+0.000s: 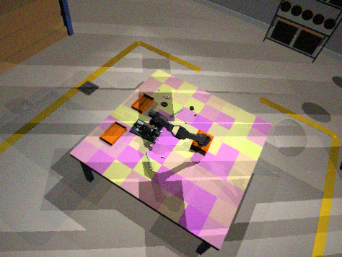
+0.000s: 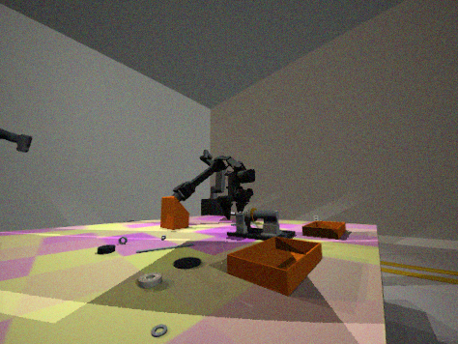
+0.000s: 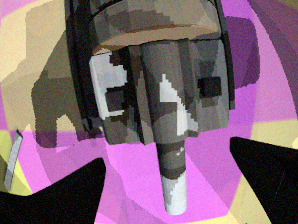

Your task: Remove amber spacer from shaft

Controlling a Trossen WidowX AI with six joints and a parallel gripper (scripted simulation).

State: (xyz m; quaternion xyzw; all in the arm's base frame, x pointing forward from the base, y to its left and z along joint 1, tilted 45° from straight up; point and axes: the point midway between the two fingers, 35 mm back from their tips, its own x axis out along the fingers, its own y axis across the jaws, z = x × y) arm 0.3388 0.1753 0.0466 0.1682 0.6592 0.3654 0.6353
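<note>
My gripper tip is now 60 mm short of the grey shaft, 20 mm to the right of it and 20 mm below it. The rest, counted from my gripper tip: black disc 330 mm to the right, 200 mm ahead, 60 mm below; then amber spacer 90 mm ahead, 20 mm to the left, 20 mm above.
</note>
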